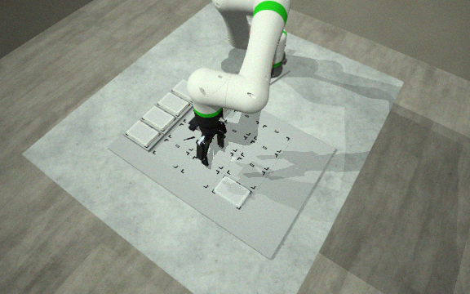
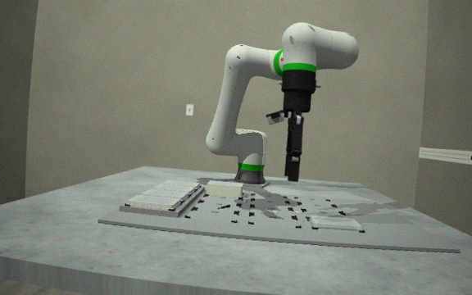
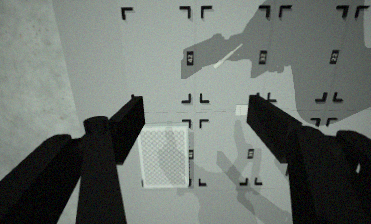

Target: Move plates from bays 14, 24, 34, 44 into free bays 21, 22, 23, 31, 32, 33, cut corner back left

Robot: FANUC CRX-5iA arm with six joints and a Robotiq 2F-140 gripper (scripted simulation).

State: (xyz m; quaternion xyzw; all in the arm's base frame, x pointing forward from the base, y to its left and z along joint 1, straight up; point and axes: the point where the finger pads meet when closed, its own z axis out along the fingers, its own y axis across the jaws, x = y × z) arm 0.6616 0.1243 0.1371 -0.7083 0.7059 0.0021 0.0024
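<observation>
Now: hand 6 cm past the thin black stick, 19 cm to the left of it and 13 cm above it. From my hand the other things lie so: sealed deep-well block (27 cm behind, 21 cm to the right, 11 cm below); plate (5 cm ahead, 12 cm to the left, 13 cm below); white tip (5 cm behind, 4 cm to the right, 13 cm below).
</observation>
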